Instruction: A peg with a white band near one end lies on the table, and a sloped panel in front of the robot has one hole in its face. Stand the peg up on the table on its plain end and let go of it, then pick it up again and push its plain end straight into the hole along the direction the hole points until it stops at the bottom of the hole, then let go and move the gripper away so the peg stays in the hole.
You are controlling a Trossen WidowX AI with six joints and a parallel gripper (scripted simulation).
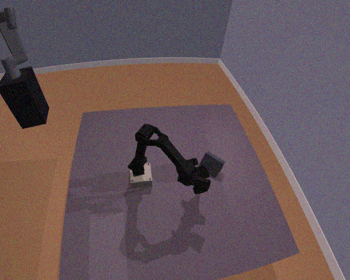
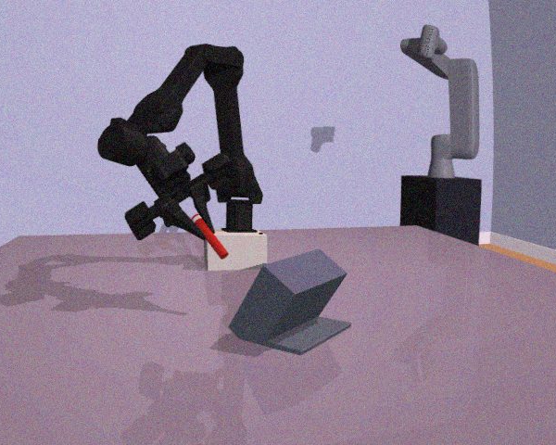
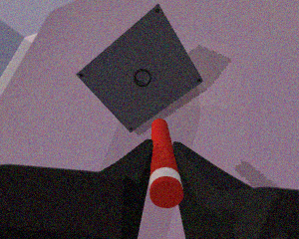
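My gripper tip is now 13 cm short of the grey sloped panel, 8 cm to the right of it and 7 cm above it. From my gripper tip the other things lie so: red peg: 1 cm to the right, 1 cm behind, 1 cm above; then flat grey foot plate: 15 cm ahead, 12 cm below, 9 cm to the left.
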